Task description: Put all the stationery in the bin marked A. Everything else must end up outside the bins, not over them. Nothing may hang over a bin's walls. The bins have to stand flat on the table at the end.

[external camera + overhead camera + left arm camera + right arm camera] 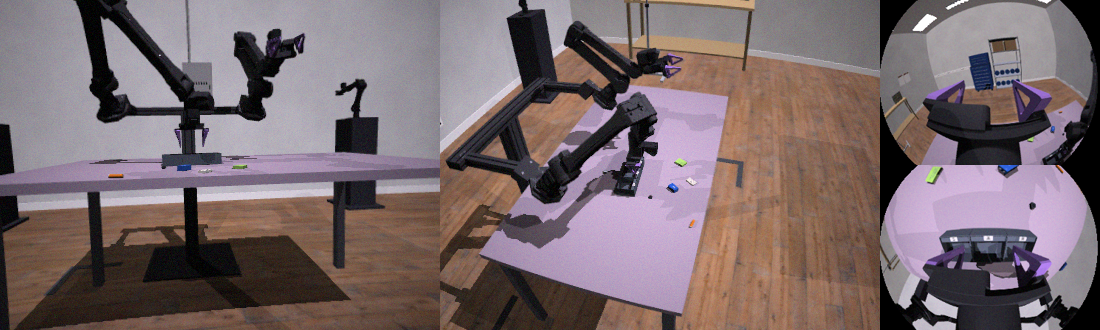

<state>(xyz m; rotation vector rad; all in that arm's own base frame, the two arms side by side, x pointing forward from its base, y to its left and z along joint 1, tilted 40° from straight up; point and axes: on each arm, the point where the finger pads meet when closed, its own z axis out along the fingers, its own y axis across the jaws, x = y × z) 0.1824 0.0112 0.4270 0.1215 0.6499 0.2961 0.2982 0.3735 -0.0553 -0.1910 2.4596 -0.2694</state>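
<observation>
Right now my right hand is 20 cm short of the green item, 16 cm to the right of it and 8 cm above it. From my right hand the other things lie so: dark bin (6 cm below, 3 cm behind); black item (12 cm to the right, 9 cm ahead, 8 cm below); blue item (18 cm ahead, 8 cm below, 3 cm to the right).
</observation>
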